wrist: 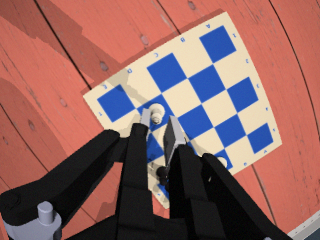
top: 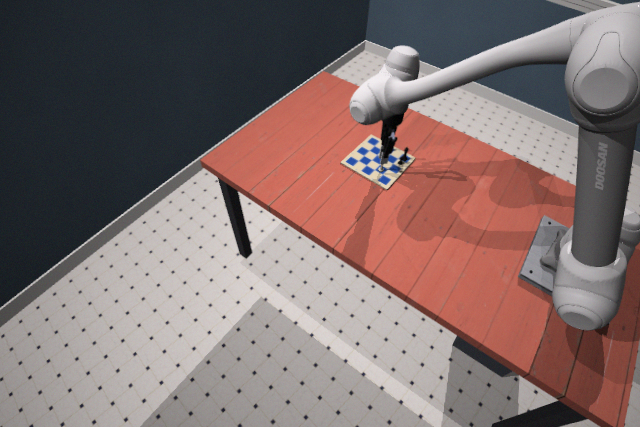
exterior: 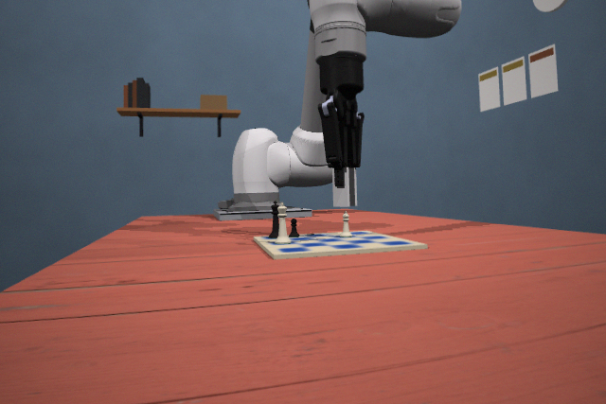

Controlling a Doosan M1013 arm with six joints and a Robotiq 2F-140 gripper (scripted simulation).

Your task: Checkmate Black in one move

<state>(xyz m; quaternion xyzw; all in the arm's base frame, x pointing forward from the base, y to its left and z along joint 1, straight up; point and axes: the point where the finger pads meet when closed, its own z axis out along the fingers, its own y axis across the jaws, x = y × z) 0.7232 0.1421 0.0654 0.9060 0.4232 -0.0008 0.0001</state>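
Right now my hand is 9 cm above the chessboard, 4 cm to the left of it and 4 cm short of it. Also, from my hand: black pawn (9 cm to the right, 7 cm below, 3 cm behind); then black king (12 cm to the right, 5 cm below, 2 cm behind); then tall white piece (11 cm to the right, 5 cm below, 5 cm ahead).
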